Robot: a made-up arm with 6 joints. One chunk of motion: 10 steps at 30 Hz.
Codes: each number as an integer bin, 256 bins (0 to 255) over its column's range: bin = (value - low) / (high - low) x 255, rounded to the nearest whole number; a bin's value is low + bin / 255 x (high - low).
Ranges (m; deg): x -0.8..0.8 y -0.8..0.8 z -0.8..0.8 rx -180..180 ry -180..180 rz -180..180
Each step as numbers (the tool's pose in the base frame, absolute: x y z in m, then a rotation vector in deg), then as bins.
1 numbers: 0.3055 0.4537 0.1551 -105.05 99.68 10.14
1 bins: 176 200 152 53 198 135
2 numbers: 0.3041 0.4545 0.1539 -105.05 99.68 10.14
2 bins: 176 200 152 53 198 135
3 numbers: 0.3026 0.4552 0.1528 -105.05 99.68 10.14
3 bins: 176 200 152 53 198 135
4 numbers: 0.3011 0.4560 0.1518 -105.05 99.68 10.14
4 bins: 175 200 152 53 198 135
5 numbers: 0.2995 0.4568 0.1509 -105.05 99.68 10.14
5 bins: 175 200 152 53 198 135
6 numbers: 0.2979 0.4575 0.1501 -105.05 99.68 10.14
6 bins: 175 200 151 53 198 135
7 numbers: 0.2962 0.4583 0.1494 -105.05 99.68 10.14
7 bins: 175 201 151 53 198 135
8 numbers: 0.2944 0.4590 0.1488 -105.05 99.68 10.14
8 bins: 174 201 151 53 198 135
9 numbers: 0.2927 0.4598 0.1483 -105.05 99.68 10.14
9 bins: 174 201 151 53 198 135
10 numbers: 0.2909 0.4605 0.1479 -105.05 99.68 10.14
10 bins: 174 201 151 53 198 135
